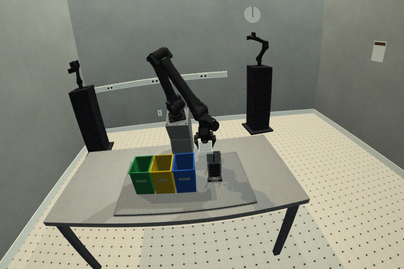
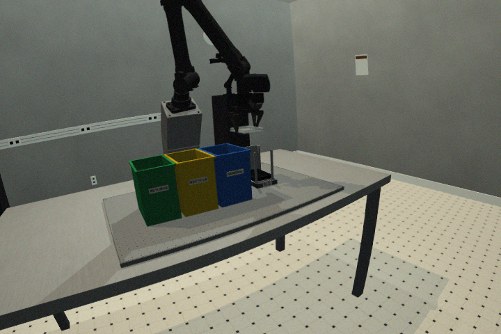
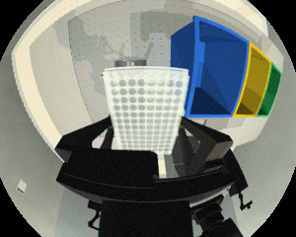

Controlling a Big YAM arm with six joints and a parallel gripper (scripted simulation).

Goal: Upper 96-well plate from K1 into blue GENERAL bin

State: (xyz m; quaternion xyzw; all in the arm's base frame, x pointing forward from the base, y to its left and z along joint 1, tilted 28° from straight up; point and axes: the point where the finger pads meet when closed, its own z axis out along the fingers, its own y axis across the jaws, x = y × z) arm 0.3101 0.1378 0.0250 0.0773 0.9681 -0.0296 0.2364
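My hand is 15 cm to the left of the blue general bin, 14 cm above it and 4 cm short of it. Round my hand: yellow bin (28 cm to the right, 14 cm below, 2 cm ahead); white 96-well plate (right at my hand); green bin (41 cm to the right, 14 cm below).
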